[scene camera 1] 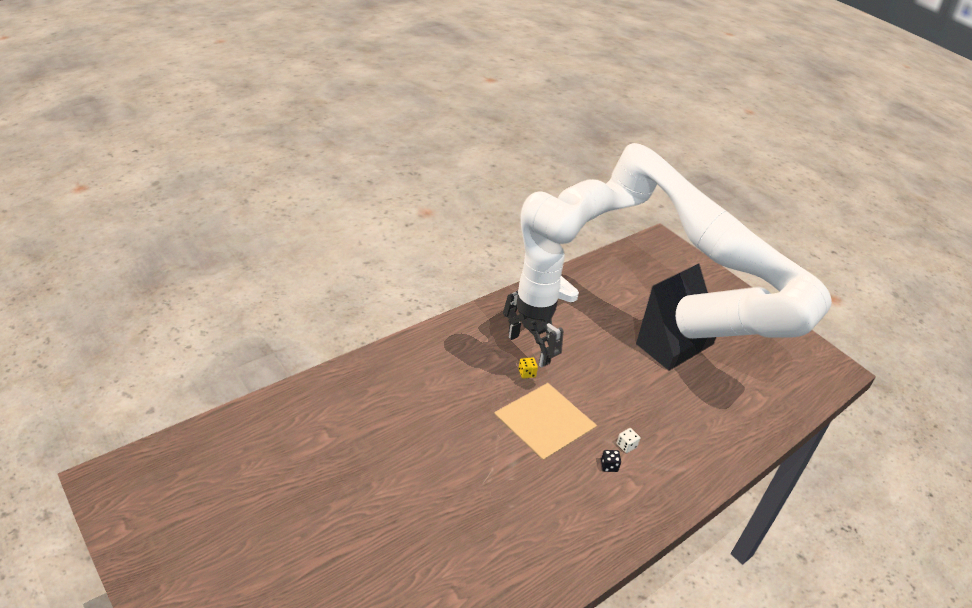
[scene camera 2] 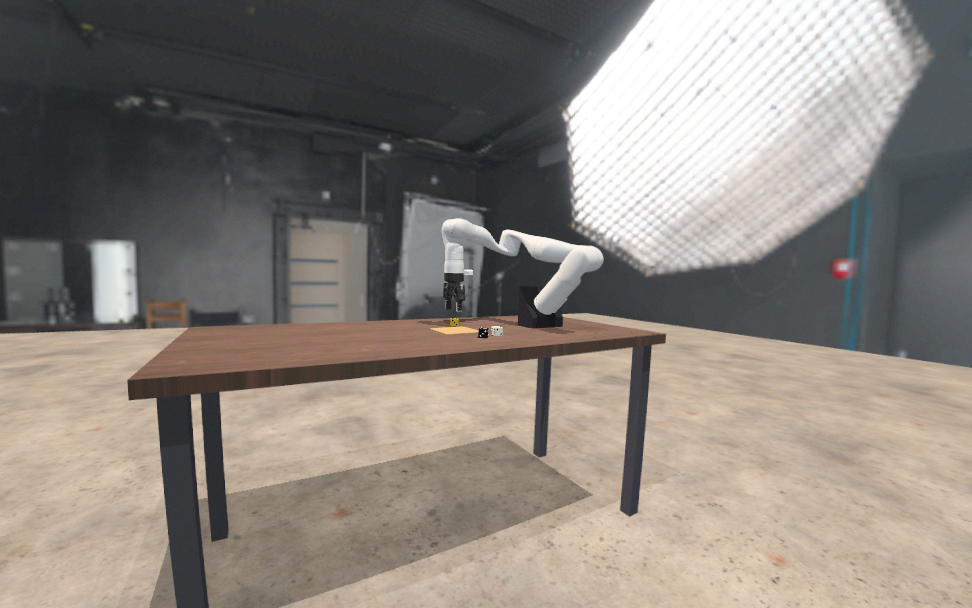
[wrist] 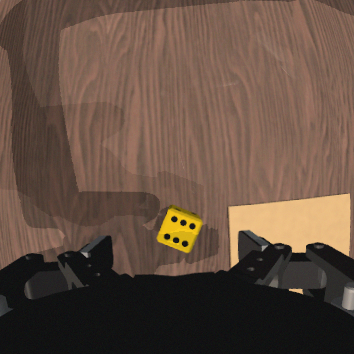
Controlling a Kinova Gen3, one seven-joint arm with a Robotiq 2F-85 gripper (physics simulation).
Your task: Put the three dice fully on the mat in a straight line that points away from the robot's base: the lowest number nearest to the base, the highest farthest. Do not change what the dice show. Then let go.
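Frame: origin at the arm's base, x ahead, y up, z right, level; millimetres.
Where they show: gripper, fingertip midpoint: [scene camera 1: 528, 351] [scene camera 2: 453, 310] [wrist: 174, 247]; arm's base, link origin: [scene camera 1: 690, 317] [scene camera 2: 543, 305].
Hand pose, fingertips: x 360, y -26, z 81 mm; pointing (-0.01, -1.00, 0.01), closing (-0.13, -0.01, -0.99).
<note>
Things, the pixels of their centre, and the offset from my fingertips. Level surfaces: height alone.
- yellow die, body centre: [wrist: 179, 226] [scene camera 1: 528, 367] [scene camera 2: 454, 322] dx -4, dy -45, dz -3 mm
- mat, body centre: [wrist: 295, 265] [scene camera 1: 545, 419] [scene camera 2: 455, 330] dx +33, dy -58, dz -128 mm
- white die, body centre: [scene camera 1: 628, 440] [scene camera 2: 496, 331] dx -71, dy -45, dz -252 mm
- black die, body centre: [scene camera 1: 610, 460] [scene camera 2: 483, 332] dx -11, dy -45, dz -276 mm
- wooden table, surface height: dy -60 mm
The yellow die [scene camera 1: 528, 368] [scene camera 2: 454, 322] [wrist: 180, 230] lies on the table beside the mat, six on top. The mat [scene camera 1: 544, 420] [scene camera 2: 451, 330] [wrist: 290, 215] is a flat orange-tan square with no die on it. The white die [scene camera 1: 628, 439] [scene camera 2: 496, 331], four on top, and the black die [scene camera 1: 610, 461] [scene camera 2: 483, 332], five on top, lie close together off the mat's other side. My gripper [scene camera 1: 529, 349] [scene camera 2: 453, 309] [wrist: 174, 247] is open and empty, pointing down above the yellow die. In the wrist view the die shows between the fingertips; one finger overlaps the mat.
The robot's black base [scene camera 1: 663, 329] [scene camera 2: 529, 311] stands on the wooden table [scene camera 1: 322, 458] [scene camera 2: 308, 347], to the right of the dice and mat in both scene views. The arm arches over the table between its base and the gripper. Arm shadows fall around the yellow die.
</note>
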